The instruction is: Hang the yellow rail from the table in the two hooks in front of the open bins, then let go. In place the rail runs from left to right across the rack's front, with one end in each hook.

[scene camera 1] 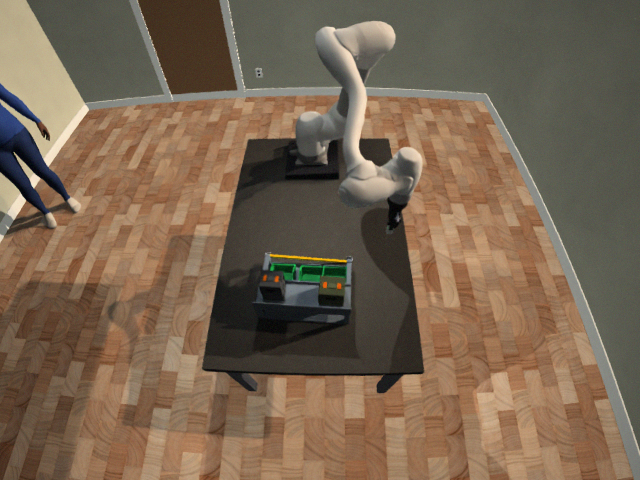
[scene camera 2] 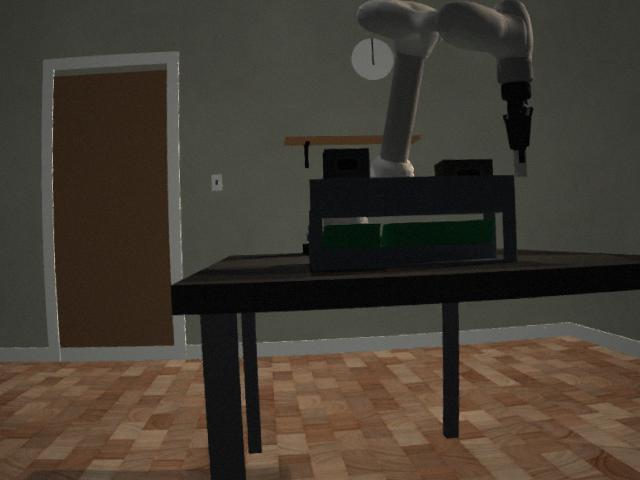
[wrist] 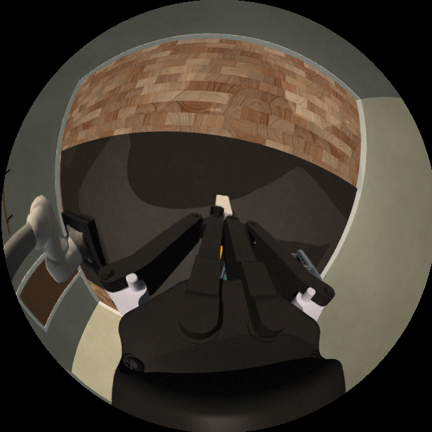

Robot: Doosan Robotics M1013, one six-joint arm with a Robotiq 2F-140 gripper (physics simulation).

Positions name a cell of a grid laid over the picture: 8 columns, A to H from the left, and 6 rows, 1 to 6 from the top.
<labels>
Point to a green bin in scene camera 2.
F3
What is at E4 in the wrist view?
My gripper.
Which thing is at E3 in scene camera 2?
A green bin.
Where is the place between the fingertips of my gripper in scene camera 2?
G3
</labels>
